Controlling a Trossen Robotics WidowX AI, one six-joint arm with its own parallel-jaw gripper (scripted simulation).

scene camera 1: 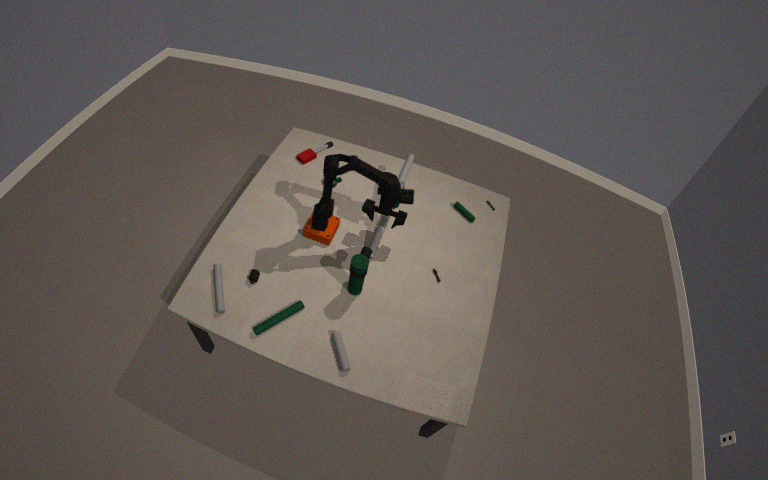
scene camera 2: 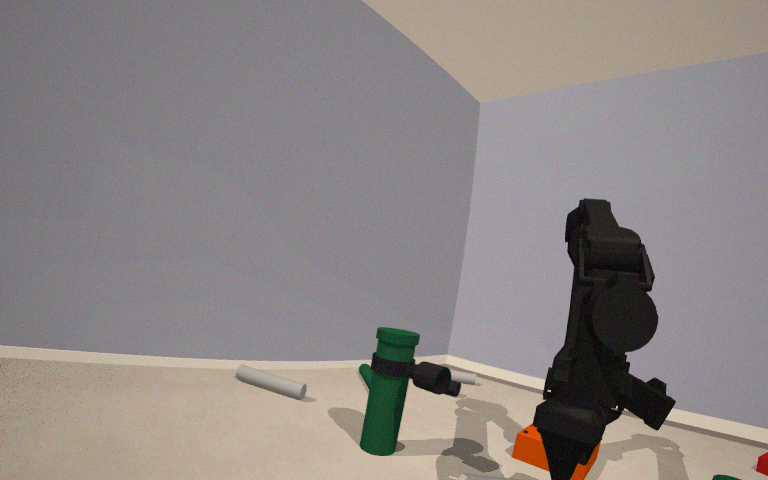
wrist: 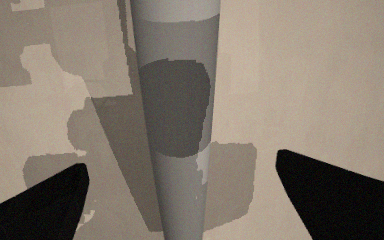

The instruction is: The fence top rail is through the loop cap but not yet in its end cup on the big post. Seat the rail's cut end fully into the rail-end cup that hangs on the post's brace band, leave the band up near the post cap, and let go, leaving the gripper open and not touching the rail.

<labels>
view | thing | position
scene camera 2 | green post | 386,398
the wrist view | gripper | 184,166
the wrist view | grey top rail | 176,55
</labels>
